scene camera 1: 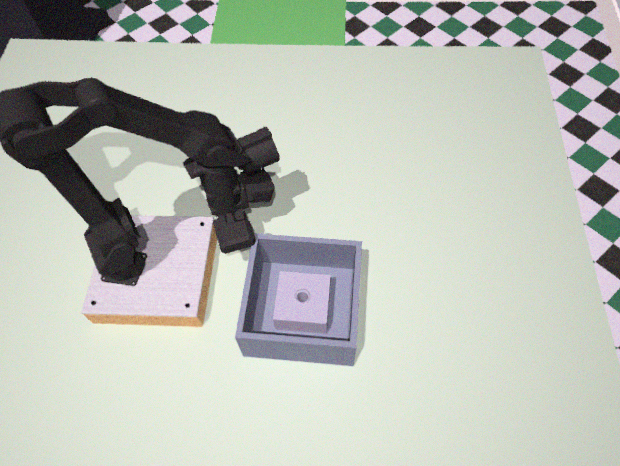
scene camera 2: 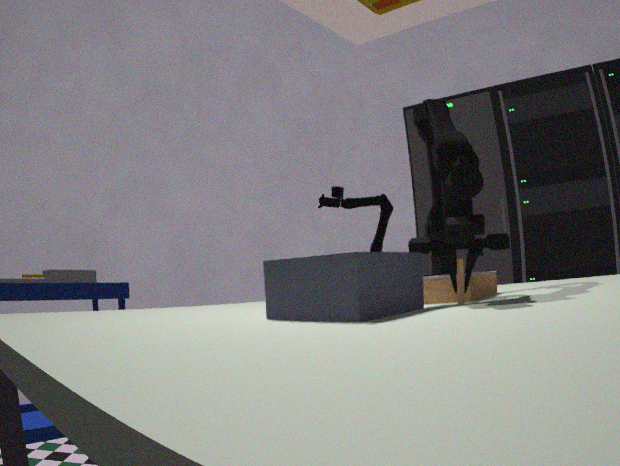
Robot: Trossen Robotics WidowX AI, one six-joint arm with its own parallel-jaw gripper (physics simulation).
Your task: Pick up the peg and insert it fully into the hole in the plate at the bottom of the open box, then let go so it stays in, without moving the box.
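Places are measured from the arm's base along level axes (x right, y ahead, z up), in millimetres.
Pixels of known places: gripper, fingertip midpoint: (scene camera 2: 460, 292); arm's base at its link origin: (scene camera 1: 124, 267) (scene camera 2: 445, 275).
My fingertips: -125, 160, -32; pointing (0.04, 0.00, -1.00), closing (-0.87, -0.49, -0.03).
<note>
Ahead of a thing's pixels: the offset from my fingertips to its top centre, as dx, dy, dz. "pt": to the spot under its first point.
The peg @[-3, +4, +60] (scene camera 2: 460, 268), thin and light wood-coloured, stands upright in scene camera 2, its lower end at the table top. My gripper (scene camera 2: 460, 289) points down and is shut on the peg, one dark finger at each side. In scene camera 1 the arm hides the peg and the fingertips, beside the box's back left corner. The open blue-grey box @[+129, +164, +77] (scene camera 1: 299, 349) (scene camera 2: 310, 291) stands on the table. Inside it, the pale square plate @[+129, +164, +40] (scene camera 1: 302, 314) has a round, empty hole @[pt +121, +162, +18] (scene camera 1: 302, 296) in its top; the box walls hide both in scene camera 2.
The arm's base stands on a pale-topped wooden block (scene camera 1: 165, 285) (scene camera 2: 483, 286), left of the box in scene camera 1. The box's left wall (scene camera 1: 247, 285) rises close to the gripper. Another black arm (scene camera 2: 384, 220) shows behind the box, and dark cabinets (scene camera 2: 556, 150) stand in the background.
</note>
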